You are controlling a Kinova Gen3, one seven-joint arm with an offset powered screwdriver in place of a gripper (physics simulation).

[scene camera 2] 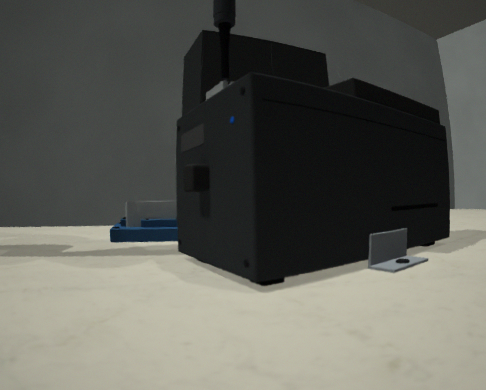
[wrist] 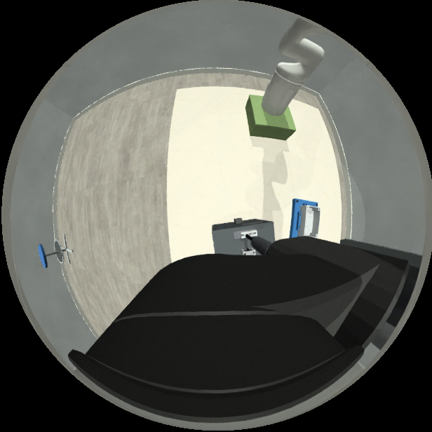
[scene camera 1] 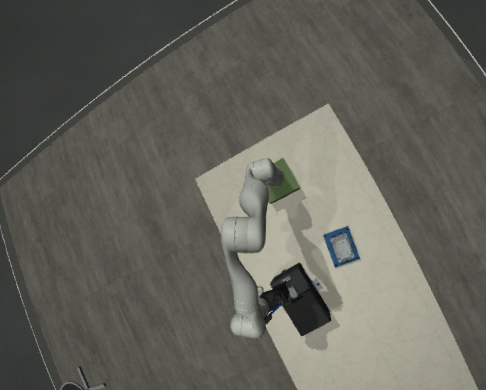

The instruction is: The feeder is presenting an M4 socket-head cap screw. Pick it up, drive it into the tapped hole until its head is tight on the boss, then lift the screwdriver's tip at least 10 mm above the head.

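The screwdriver's slim black tip [scene camera 2: 225, 78] [wrist: 248, 237] points down at the light pick-up block [scene camera 2: 214, 91] [wrist: 243, 234] on top of the black screw feeder [scene camera 1: 316, 314] [scene camera 2: 310, 170] [wrist: 224, 242]. The tip's end meets the block's top edge in scene camera 2. No screw can be made out there; the tip's end is too small and dark to tell whether it bears one. The grey housing [scene camera 1: 343, 248] [scene camera 2: 150, 213] [wrist: 311, 220] sits in the blue fixture [scene camera 1: 330, 250] [scene camera 2: 145, 234] [wrist: 294, 220], apart from the feeder. Its tapped hole and boss cannot be told apart.
A green block [scene camera 1: 286, 186] [wrist: 271, 131] stands under the arm's base at the far end of the table [scene camera 1: 390, 300] [scene camera 2: 150, 325] [wrist: 210, 165]. A small grey angle bracket [scene camera 2: 387, 248] stands at the feeder's long side. The feeder's taller black housing rises behind the tip.
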